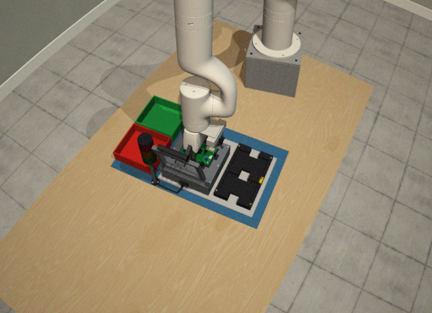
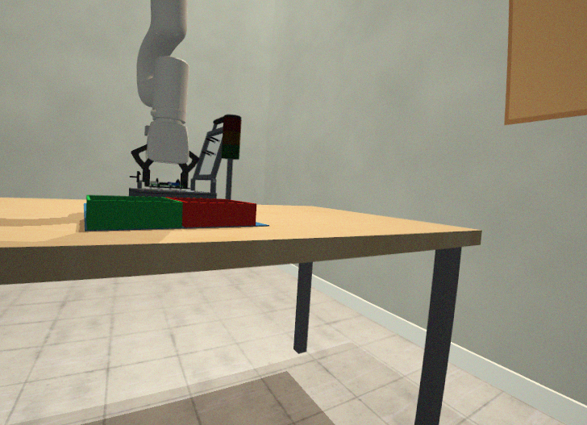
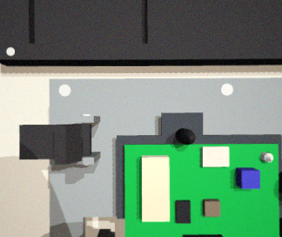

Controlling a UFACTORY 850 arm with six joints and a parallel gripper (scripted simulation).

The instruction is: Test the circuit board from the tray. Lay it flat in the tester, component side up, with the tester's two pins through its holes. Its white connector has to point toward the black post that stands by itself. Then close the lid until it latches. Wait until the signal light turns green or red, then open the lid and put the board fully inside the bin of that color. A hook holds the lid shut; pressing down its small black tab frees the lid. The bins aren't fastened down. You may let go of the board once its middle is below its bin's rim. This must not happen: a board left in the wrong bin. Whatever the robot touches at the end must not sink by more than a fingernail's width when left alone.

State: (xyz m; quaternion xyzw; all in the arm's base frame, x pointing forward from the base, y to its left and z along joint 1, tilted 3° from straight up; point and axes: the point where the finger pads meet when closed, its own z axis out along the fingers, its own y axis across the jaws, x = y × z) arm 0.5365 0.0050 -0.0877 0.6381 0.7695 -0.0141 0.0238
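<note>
Right now the green circuit board is right at my hand. From my hand the other things lie so: clear lid 12 cm ahead, 2 cm to the left, 10 cm above; latch hook 7 cm behind, 5 cm to the left, 1 cm above; red bin 8 cm ahead, 19 cm to the right, 6 cm below.
</note>
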